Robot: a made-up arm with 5 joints. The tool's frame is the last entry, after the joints.
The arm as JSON. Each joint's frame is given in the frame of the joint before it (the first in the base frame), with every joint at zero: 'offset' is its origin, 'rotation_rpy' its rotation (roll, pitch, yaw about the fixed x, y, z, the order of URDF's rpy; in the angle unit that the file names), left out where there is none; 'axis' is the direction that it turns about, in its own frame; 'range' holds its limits. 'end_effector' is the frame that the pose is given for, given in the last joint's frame.
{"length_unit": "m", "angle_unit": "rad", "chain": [
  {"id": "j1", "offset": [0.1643, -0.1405, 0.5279], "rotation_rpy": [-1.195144, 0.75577, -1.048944], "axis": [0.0, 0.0, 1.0], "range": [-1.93, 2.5]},
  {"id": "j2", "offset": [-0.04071, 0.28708, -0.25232], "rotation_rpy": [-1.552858, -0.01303, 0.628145], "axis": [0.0, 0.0, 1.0], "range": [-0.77, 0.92]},
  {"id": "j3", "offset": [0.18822, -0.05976, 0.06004], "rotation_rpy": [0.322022, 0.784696, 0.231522], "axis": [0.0, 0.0, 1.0], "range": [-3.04, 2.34]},
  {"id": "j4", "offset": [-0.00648, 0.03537, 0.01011], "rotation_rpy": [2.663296, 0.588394, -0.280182], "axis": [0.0, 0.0, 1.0], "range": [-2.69, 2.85]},
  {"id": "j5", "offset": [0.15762, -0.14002, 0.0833], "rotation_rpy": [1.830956, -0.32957, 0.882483], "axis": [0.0, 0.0, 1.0], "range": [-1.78, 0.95]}
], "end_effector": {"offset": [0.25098, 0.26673, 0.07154], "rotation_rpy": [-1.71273, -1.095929, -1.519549]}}
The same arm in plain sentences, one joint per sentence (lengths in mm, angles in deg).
The arm has five revolute joints in a row. What follows holds with every joint at zero, and every direction is one of the base frame's.
Joint 1 lies 164.3 mm along +x and 140.5 mm along -y and 527.9 mm along +z from the base frame's origin and turns about the direction (0.931879, 0.245594, 0.266994), from -110.58 to 143.24 deg.
Joint 2 lies 249.9 mm along -x and 175.0 mm along +y and 233.8 mm along -z from joint 1 and turns about the direction (-0.1965, 0.970501, -0.1397), from -44.12 to 52.71 deg.
Joint 3 lies 101.4 mm along +x and 57.9 mm along +y and 170.2 mm along -z from joint 2 and turns about the direction (0.233395, 0.632587, -0.738485), from -174.18 to 134.07 deg.
Joint 4 lies 32.6 mm along -x and 11.2 mm along +y and 14.4 mm along -z from joint 3 and turns about +z, from -154.13 to 163.29 deg.
Joint 5 lies 96.6 mm along -x and 187.4 mm along -y and 83.3 mm along +z from joint 4 and turns about the direction (-0.334387, -0.910465, -0.243391), from -101.99 to 54.43 deg.
The tool frame, which is the frame that the pose is given for, lies 86.5 mm along +x and 192.6 mm along -y and 307.7 mm along +z from joint 5; its axes are the base frame's turned by roll -69.79, pitch 38.78 and yaw -97.24 deg (as in URDF: about the fixed x, then y, then z).

